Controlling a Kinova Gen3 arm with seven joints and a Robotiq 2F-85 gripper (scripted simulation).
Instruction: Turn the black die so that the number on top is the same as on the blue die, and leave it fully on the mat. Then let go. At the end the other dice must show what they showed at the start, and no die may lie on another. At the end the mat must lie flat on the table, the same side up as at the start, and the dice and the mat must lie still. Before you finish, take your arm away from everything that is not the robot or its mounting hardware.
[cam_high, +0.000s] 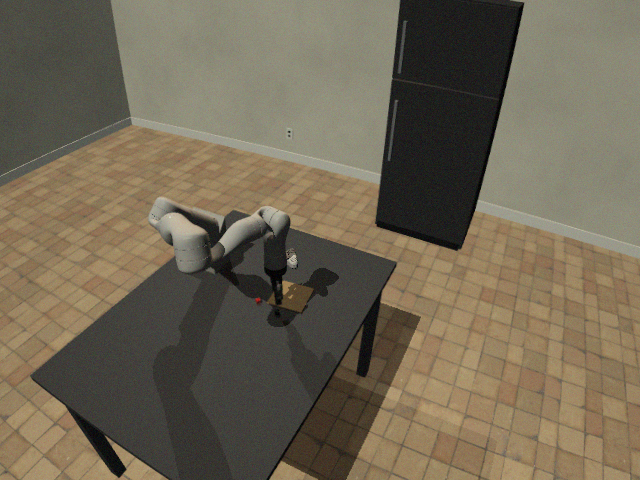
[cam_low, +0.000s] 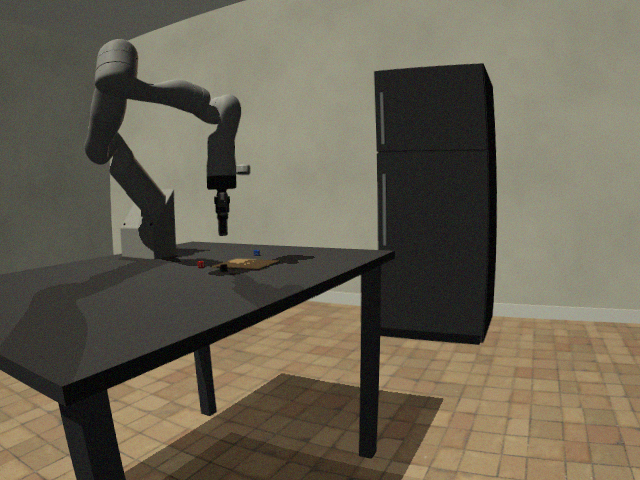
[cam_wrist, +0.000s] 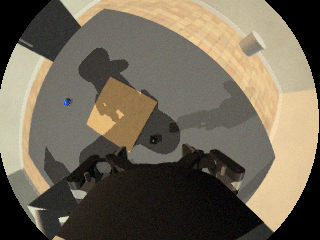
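Now: hand 9 cm above the black die. The rest, counted from my hand: tan mat (11 cm to the left, 10 cm below); then red die (9 cm behind, 2 cm to the left, 9 cm below); then blue die (7 cm behind, 27 cm to the left, 9 cm below).
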